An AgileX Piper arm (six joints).
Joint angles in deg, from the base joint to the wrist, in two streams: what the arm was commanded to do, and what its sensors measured. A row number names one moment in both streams.
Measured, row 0: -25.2 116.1 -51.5 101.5 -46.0 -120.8
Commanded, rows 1 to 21: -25.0 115.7 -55.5 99.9 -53.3 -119.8; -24.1 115.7 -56.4 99.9 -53.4 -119.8; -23.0 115.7 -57.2 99.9 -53.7 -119.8; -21.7 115.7 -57.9 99.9 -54.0 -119.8; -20.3 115.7 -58.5 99.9 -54.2 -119.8; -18.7 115.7 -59.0 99.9 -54.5 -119.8; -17.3 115.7 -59.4 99.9 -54.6 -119.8; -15.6 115.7 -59.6 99.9 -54.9 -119.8; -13.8 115.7 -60.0 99.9 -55.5 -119.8; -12.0 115.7 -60.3 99.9 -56.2 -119.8; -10.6 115.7 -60.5 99.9 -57.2 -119.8; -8.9 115.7 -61.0 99.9 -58.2 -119.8; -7.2 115.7 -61.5 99.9 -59.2 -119.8; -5.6 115.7 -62.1 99.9 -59.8 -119.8; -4.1 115.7 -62.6 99.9 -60.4 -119.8; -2.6 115.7 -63.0 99.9 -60.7 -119.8; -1.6 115.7 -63.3 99.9 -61.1 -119.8; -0.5 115.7 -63.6 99.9 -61.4 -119.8; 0.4 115.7 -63.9 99.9 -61.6 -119.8; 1.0 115.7 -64.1 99.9 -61.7 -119.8; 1.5 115.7 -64.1 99.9 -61.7 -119.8
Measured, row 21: -1.9 116.1 -62.8 101.9 -61.1 -119.0
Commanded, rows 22 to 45: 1.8 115.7 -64.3 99.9 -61.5 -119.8; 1.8 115.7 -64.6 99.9 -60.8 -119.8; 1.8 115.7 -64.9 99.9 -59.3 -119.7; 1.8 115.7 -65.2 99.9 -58.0 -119.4; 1.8 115.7 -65.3 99.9 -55.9 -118.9; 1.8 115.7 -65.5 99.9 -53.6 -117.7; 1.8 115.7 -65.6 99.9 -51.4 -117.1; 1.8 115.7 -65.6 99.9 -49.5 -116.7; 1.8 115.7 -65.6 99.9 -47.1 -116.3; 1.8 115.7 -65.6 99.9 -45.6 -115.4; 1.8 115.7 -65.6 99.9 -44.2 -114.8; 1.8 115.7 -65.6 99.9 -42.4 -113.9; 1.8 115.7 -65.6 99.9 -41.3 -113.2; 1.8 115.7 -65.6 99.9 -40.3 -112.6; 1.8 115.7 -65.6 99.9 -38.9 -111.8; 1.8 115.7 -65.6 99.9 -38.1 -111.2; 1.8 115.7 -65.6 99.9 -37.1 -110.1; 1.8 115.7 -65.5 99.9 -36.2 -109.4; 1.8 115.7 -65.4 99.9 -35.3 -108.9; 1.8 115.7 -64.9 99.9 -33.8 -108.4; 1.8 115.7 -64.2 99.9 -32.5 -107.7; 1.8 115.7 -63.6 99.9 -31.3 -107.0; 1.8 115.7 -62.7 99.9 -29.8 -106.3; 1.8 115.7 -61.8 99.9 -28.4 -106.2
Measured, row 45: 2.7 116.1 -64.2 101.3 -34.2 -108.5
